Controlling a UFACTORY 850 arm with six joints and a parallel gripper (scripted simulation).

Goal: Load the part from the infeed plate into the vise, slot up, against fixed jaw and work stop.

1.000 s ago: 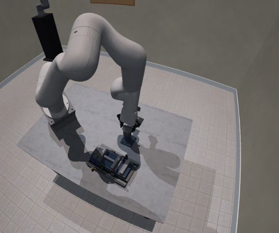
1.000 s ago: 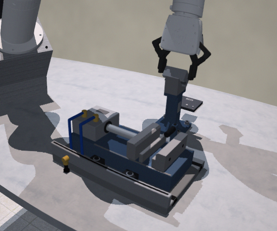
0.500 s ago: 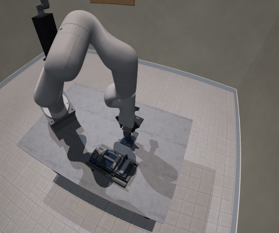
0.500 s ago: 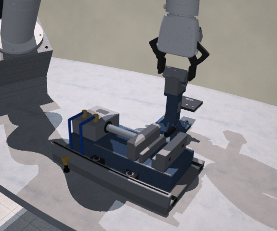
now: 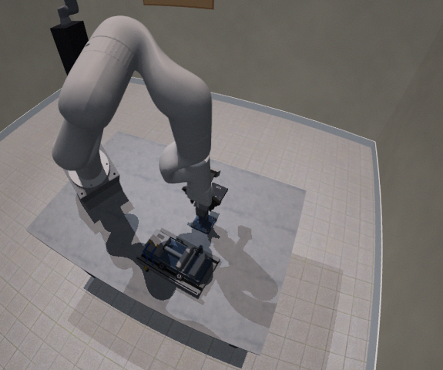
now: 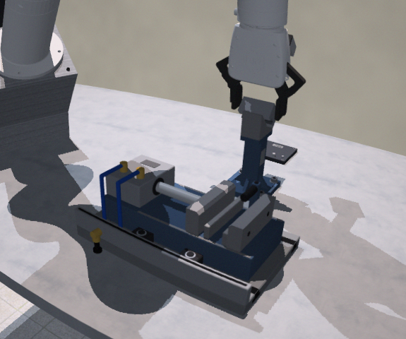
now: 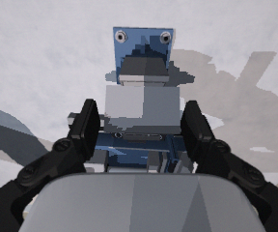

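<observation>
The part is 2 cm below my hand. Round my hand: black work stop 17 cm to the right, 8 cm below, 5 cm ahead; cylinder rod 21 cm to the right, 9 cm below, 4 cm behind; blue post 11 cm below.
</observation>
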